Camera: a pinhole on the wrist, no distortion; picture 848 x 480 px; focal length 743.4 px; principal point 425.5 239.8 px. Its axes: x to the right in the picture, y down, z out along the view. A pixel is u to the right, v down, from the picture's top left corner.
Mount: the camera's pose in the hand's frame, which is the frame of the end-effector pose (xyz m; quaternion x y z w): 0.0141 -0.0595 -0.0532 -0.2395 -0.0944 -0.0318 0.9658
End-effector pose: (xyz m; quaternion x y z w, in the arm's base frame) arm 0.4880 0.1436 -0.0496 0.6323 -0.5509 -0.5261 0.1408
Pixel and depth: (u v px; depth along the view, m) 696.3 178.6 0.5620
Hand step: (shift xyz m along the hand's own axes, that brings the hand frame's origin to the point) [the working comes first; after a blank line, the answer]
In the camera's frame: 0.2047 -0.0463 0.5620

0.1159 0.1597 0.4959
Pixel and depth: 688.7 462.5 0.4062
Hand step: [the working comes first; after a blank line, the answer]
In the camera's frame: 0.1438 0.1217 0.4062

0.1002 0.2360 0.2720
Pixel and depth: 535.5 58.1 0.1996
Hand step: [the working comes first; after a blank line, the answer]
In the camera's frame: 0.0295 -0.0488 0.1996

0.0045 -0.0095 0.1481
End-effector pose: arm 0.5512 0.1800 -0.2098 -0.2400 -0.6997 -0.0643 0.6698
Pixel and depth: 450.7 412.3 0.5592
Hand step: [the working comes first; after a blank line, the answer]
In the camera's frame: 0.0190 0.1298 0.5592

-0.0469 0.3168 0.3764
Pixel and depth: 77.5 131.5 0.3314
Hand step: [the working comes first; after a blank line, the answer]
In the camera's frame: -0.1551 -0.0483 0.3314

-0.1985 0.0557 0.2257
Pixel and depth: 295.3 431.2 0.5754
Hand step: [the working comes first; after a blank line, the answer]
In the camera's frame: -0.1008 0.1481 0.5754

-0.1650 0.3426 0.3584
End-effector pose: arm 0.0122 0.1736 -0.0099 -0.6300 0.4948 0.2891 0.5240
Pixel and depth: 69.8 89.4 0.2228
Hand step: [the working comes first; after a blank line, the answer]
In the camera's frame: -0.1066 -0.0451 0.2228

-0.1324 0.0068 0.1396
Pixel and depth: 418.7 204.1 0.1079
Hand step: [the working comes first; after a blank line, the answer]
In the camera's frame: -0.0010 -0.0052 0.1079

-0.0055 -0.0135 0.0426
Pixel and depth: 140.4 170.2 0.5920
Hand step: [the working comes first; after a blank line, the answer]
In the camera's frame: -0.2270 -0.0554 0.5920

-0.3133 0.1726 0.4408
